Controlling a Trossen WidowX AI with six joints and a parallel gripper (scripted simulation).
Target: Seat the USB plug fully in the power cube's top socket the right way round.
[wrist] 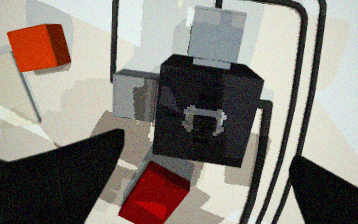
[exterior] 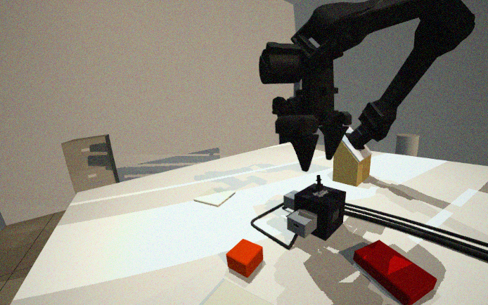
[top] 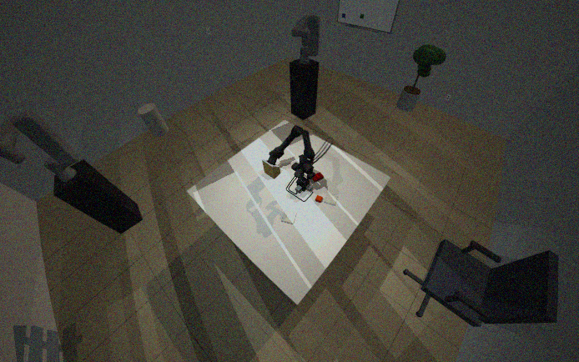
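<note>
The USB plug is 40 mm below my gripper tip. The rest, counted from my gripper tip: red flat block: 20 mm ahead, 160 mm to the left, 120 mm below; then orange cube: 180 mm ahead, 10 mm to the left, 120 mm below; then grey-framed socket: 10 mm to the left, 70 mm below.
</note>
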